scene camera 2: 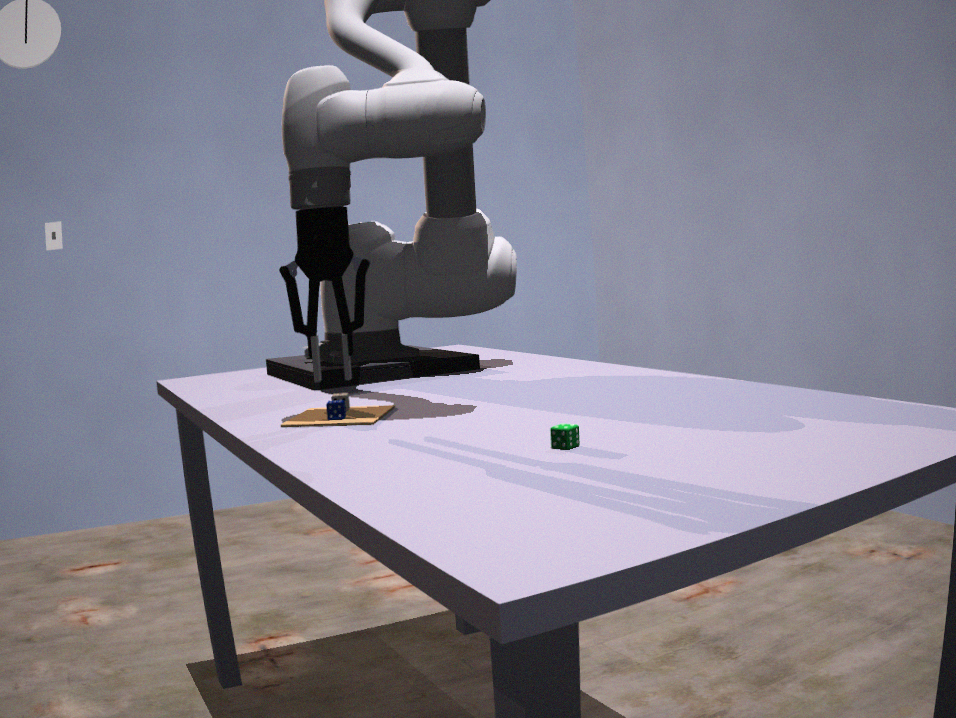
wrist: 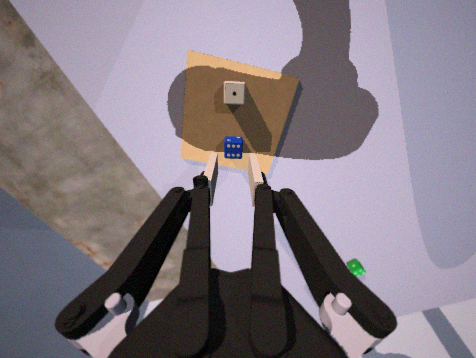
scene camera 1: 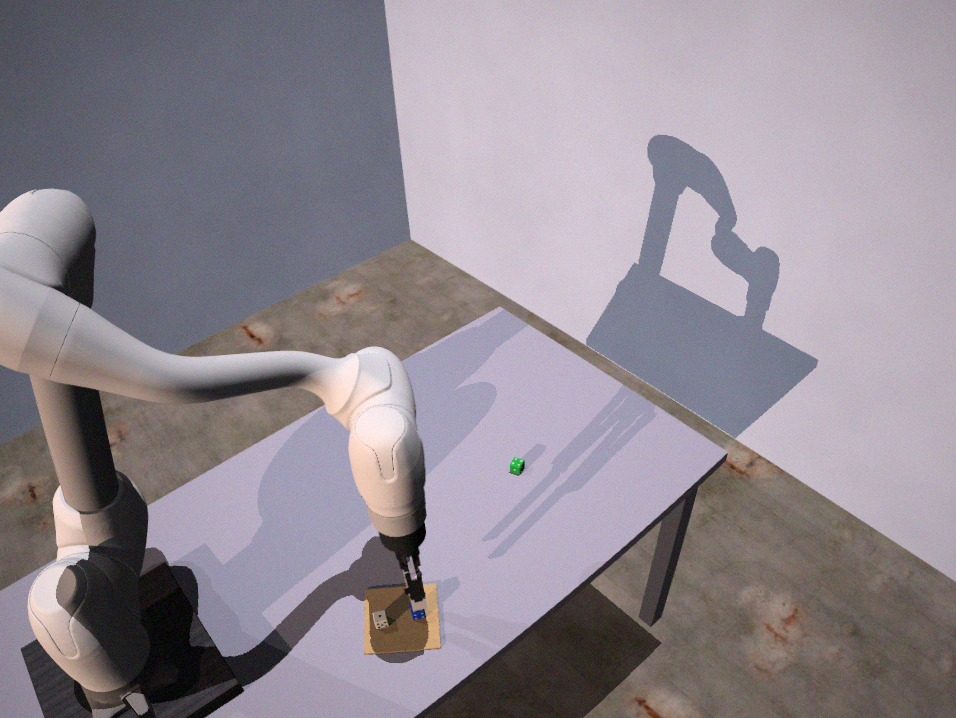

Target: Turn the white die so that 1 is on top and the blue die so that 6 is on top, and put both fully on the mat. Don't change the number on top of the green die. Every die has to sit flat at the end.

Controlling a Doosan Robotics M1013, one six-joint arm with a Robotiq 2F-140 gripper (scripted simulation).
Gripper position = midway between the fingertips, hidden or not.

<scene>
In view: the gripper [scene camera 2: 333, 380] and a tan mat [scene camera 1: 404, 634].
The tan mat is seen too in scene camera 2 [scene camera 2: 362, 415] and in the wrist view [wrist: 207, 121]. The gripper shows as well in the wrist view [wrist: 233, 163] and in scene camera 1 [scene camera 1: 417, 597].
</scene>
